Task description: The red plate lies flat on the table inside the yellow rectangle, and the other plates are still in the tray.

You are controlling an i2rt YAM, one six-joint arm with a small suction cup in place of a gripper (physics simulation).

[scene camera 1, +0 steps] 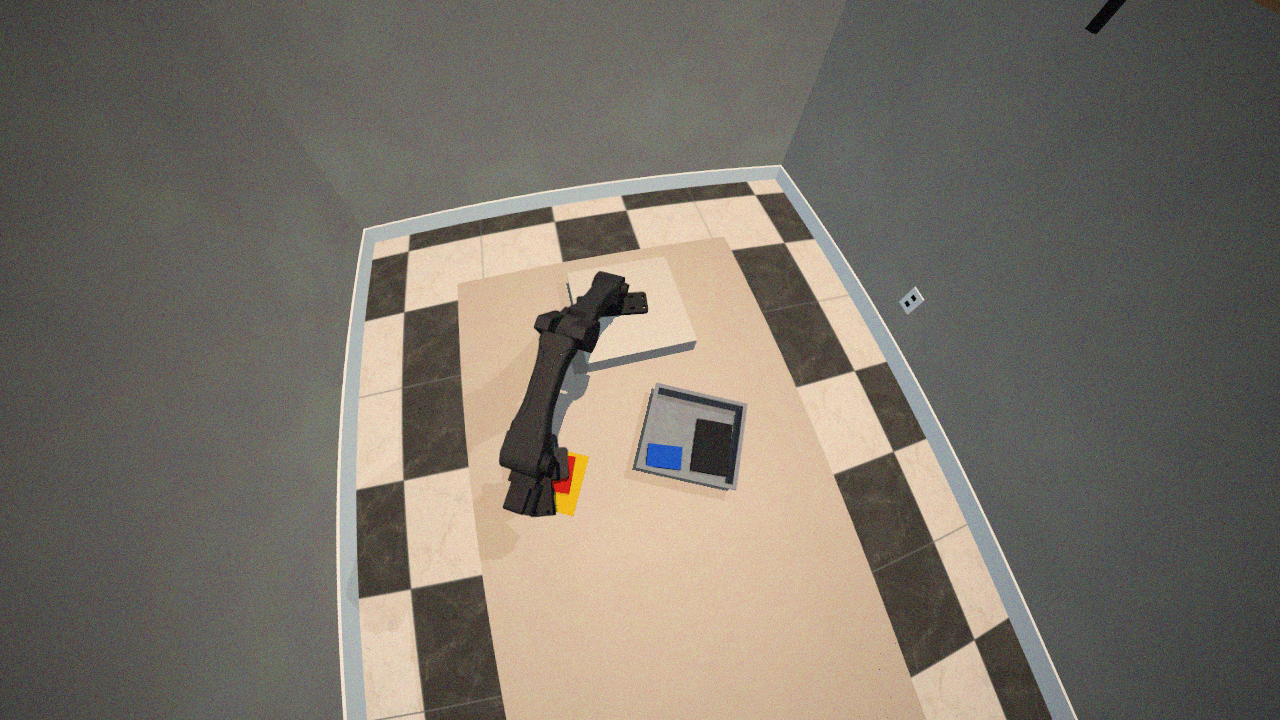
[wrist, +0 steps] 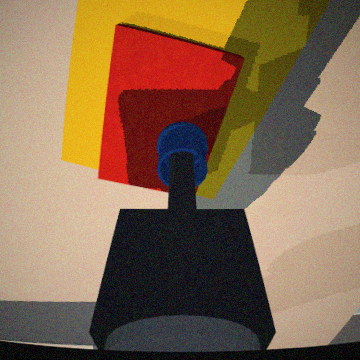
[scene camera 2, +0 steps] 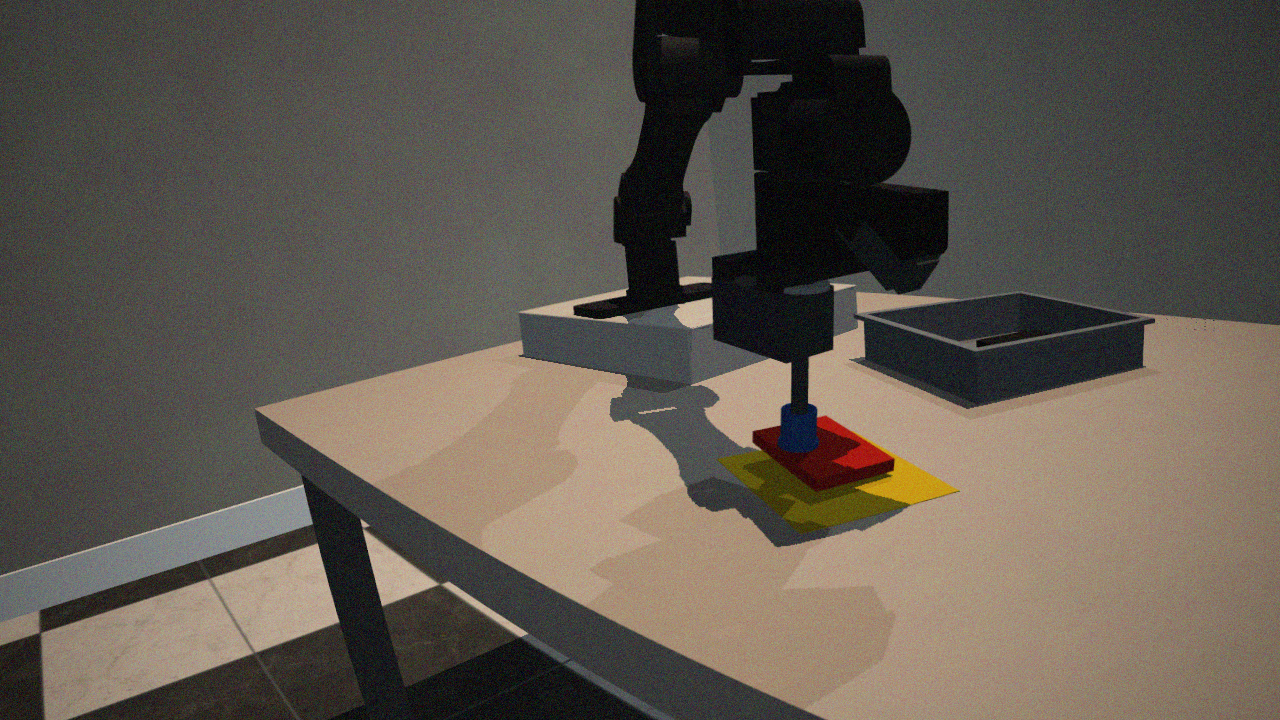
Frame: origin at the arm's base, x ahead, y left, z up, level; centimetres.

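Seen in the pictures: hand, its tool point: (wrist: 181,136) (scene camera 2: 798,457); arm's base, origin of its link: (scene camera 1: 612,305) (scene camera 2: 655,303).
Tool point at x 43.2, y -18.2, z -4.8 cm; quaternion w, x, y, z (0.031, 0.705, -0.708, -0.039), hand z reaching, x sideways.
Observation:
Offsets run from my tool point to a thing's top centre. "pt": to the spot under its first point.
The red plate {dz +1.4, dx +1.3, dy +1.1 cm} (scene camera 1: 563,475) (scene camera 2: 846,460) (wrist: 161,61) is level over the yellow rectangle {pt dz -0.8, dx +7.3, dy +4.0 cm} (scene camera 1: 573,497) (scene camera 2: 917,487) (wrist: 89,71) at the table's left side. My blue suction cup (scene camera 2: 797,427) (wrist: 182,150) sits on the plate's top, near one end, and is shut on it. In the wrist view the plate's near edge reaches slightly past the rectangle's near edge. I cannot tell whether the plate rests on the table or hangs just above it. In scene camera 1 the arm hides the cup and most of the plate. The grey tray {dz +4.1, dx -4.1, dy +35.1 cm} (scene camera 1: 642,435) (scene camera 2: 1002,362) holds a blue plate {dz +0.4, dx -0.3, dy +27.4 cm} (scene camera 1: 663,456) and a black plate {dz +0.5, dx -1.2, dy +40.0 cm} (scene camera 1: 713,447).
The arm's white base block (scene camera 1: 662,333) (scene camera 2: 626,345) stands at the table's far end. The tray stands to the right of the rectangle, apart from it. The table's left edge (scene camera 2: 376,483) runs close to the rectangle.

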